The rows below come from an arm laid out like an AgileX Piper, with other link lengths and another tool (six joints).
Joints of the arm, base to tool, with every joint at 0 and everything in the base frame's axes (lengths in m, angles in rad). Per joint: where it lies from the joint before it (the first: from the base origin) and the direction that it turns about. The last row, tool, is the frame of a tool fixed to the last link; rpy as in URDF.
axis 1: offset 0 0 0.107 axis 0 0 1
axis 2: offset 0 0 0 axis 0 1 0
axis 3: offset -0.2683 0 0.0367 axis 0 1 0
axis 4: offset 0.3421 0 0.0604 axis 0.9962 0 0.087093
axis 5: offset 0 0 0 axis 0 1 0
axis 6: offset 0.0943 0 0.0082 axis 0.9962 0 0.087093
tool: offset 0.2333 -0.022 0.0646 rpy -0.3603 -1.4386 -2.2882
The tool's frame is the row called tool.
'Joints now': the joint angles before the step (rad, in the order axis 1, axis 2, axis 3, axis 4, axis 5, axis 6). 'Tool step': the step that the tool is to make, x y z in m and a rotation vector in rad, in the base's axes. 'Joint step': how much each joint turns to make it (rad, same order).
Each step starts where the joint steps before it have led.
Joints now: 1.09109, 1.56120, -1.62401, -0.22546, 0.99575, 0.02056
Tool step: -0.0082, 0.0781, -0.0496, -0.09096, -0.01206, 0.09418
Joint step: 0.07027, 0.27881, -0.23419, -0.02327, 0.02432, -0.04359
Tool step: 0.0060, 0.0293, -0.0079, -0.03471, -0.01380, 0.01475
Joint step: 0.01799, 0.15638, -0.20257, -0.01590, 0.07035, -0.02139
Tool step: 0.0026, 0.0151, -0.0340, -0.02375, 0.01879, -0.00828
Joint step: 0.00658, 0.08763, -0.04887, -0.00297, -0.00516, 0.02012
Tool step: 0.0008, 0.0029, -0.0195, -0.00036, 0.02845, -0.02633
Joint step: -0.00016, 0.02898, -0.00021, 0.00631, -0.00965, 0.03658
